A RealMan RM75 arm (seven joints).
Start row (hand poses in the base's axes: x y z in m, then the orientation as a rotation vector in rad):
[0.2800, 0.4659, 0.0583, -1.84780, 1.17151, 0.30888]
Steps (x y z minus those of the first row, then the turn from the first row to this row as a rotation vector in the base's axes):
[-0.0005, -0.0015, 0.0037, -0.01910, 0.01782, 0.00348]
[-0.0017, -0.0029, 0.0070, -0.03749, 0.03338, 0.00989]
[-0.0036, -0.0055, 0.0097, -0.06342, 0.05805, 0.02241]
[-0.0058, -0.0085, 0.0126, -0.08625, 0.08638, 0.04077]
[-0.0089, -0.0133, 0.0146, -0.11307, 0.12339, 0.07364]
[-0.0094, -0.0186, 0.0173, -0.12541, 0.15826, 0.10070]
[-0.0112, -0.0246, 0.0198, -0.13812, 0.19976, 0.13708]
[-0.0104, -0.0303, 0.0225, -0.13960, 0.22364, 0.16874]
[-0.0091, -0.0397, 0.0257, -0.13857, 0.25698, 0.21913]
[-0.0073, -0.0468, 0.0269, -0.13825, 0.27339, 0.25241]
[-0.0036, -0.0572, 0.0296, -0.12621, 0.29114, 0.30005]
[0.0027, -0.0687, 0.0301, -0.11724, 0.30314, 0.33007]
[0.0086, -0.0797, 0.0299, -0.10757, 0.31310, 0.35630]
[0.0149, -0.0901, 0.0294, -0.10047, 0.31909, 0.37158]
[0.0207, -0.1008, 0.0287, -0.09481, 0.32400, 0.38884]
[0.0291, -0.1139, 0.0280, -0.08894, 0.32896, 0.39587]
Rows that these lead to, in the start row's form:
[0.2795, 0.4644, 0.0620, -1.86731, 1.18726, 0.31773]
[0.2783, 0.4630, 0.0653, -1.88798, 1.19859, 0.32649]
[0.2764, 0.4604, 0.0680, -1.91943, 1.21322, 0.34360]
[0.2742, 0.4574, 0.0709, -1.95199, 1.22381, 0.36953]
[0.2711, 0.4526, 0.0729, -1.99740, 1.22794, 0.41065]
[0.2706, 0.4473, 0.0756, -2.02593, 1.23046, 0.45463]
[0.2688, 0.4413, 0.0781, -2.06020, 1.22813, 0.51106]
[0.2696, 0.4356, 0.0808, -2.08093, 1.21391, 0.55325]
[0.2709, 0.4262, 0.0840, -2.10996, 1.18601, 0.61773]
[0.2727, 0.4191, 0.0852, -2.12898, 1.16339, 0.65450]
[0.2764, 0.4087, 0.0879, -2.14476, 1.12257, 0.70711]
[0.2827, 0.3972, 0.0884, -2.15283, 1.09653, 0.74173]
[0.2886, 0.3862, 0.0882, -2.15779, 1.07258, 0.77227]
[0.2949, 0.3758, 0.0877, -2.15912, 1.05816, 0.79092]
[0.3007, 0.3651, 0.0870, -2.16279, 1.04141, 0.80887]
[0.3091, 0.3520, 0.0863, -2.16072, 1.03524, 0.82098]

